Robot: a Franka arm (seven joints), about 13 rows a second.
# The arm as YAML. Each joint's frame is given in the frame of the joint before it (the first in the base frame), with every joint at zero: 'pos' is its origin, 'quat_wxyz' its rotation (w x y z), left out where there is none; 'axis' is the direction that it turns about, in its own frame. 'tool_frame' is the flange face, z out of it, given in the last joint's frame.
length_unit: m
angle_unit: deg
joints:
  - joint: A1
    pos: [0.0, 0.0, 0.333]
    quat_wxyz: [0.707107, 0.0, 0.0, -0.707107]
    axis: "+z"
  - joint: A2
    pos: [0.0, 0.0, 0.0]
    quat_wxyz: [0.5, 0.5, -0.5, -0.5]
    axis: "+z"
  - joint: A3
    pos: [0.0, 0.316, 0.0]
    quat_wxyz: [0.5, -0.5, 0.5, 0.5]
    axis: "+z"
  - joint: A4
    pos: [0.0, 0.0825, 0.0]
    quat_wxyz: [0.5, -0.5, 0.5, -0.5]
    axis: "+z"
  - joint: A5
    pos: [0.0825, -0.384, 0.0]
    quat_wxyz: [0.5, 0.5, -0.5, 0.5]
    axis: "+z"
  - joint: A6
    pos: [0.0, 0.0, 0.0]
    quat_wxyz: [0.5, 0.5, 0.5, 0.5]
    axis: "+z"
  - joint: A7
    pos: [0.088, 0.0, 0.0]
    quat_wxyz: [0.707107, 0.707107, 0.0, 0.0]
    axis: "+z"
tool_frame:
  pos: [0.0, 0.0, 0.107]
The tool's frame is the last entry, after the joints.
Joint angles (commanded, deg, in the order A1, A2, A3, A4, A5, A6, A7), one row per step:
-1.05, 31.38, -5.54, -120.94, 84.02, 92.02, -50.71
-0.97, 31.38, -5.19, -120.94, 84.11, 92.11, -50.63
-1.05, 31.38, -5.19, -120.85, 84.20, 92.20, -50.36
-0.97, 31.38, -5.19, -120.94, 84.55, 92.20, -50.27
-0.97, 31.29, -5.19, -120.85, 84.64, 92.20, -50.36
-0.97, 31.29, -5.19, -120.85, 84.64, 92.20, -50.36
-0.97, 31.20, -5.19, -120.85, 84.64, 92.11, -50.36
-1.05, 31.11, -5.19, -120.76, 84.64, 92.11, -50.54
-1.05, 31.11, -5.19, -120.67, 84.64, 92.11, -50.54
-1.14, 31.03, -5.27, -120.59, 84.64, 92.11, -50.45
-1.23, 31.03, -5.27, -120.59, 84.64, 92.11, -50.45
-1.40, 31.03, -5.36, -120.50, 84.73, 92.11, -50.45
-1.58, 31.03, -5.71, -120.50, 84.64, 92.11, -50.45
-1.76, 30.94, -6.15, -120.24, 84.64, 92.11, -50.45
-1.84, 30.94, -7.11, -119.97, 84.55, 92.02, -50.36
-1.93, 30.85, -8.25, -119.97, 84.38, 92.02, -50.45
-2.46, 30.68, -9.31, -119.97, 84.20, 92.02, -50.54
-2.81, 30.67, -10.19, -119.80, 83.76, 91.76, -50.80
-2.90, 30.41, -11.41, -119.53, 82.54, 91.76, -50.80
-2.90, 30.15, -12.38, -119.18, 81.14, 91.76, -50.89
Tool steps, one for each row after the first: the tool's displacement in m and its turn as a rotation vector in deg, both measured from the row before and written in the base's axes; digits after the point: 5 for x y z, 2 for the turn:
-0.00006, 0.00386, 0.00011, 0.15, 0.06, 0.25
0.00089, -0.00092, 0.00039, -0.04, 0.17, -0.23
-0.00011, 0.00080, -0.00016, 0.17, 0.15, -0.24
0.00101, -0.00004, 0.00135, 0.03, -0.28, -0.06
0.00000, 0.00000, 0.00000, 0.00, 0.00, 0.00
0.00018, 0.00015, 0.00096, 0.08, -0.09, 0.04
0.00092, -0.00078, 0.00128, -0.02, -0.36, -0.05
0.00060, -0.00004, 0.00045, -0.01, -0.09, 0.00
0.00088, -0.00162, 0.00111, -0.05, -0.07, -0.17
0.00007, -0.00083, 0.00000, 0.00, 0.00, -0.09
0.00092, -0.00246, 0.00049, -0.01, -0.10, -0.32
0.00016, -0.00496, -0.00024, -0.22, 0.01, -0.40
0.00228, -0.00595, 0.00197, -0.26, -0.34, -0.54
0.00192, -0.00978, 0.00108, -0.49, -0.15, -0.78
0.00018, -0.01160, 0.00037, -0.68, -0.14, -0.91
0.00013, -0.01498, 0.00123, -0.64, -0.21, -1.27
-0.00004, -0.01121, 0.00085, -0.49, -0.34, -0.54
-0.00006, -0.01257, 0.00274, -1.27, -0.26, -0.07
0.00014, -0.00948, 0.00310, -1.26, -0.38, 0.41

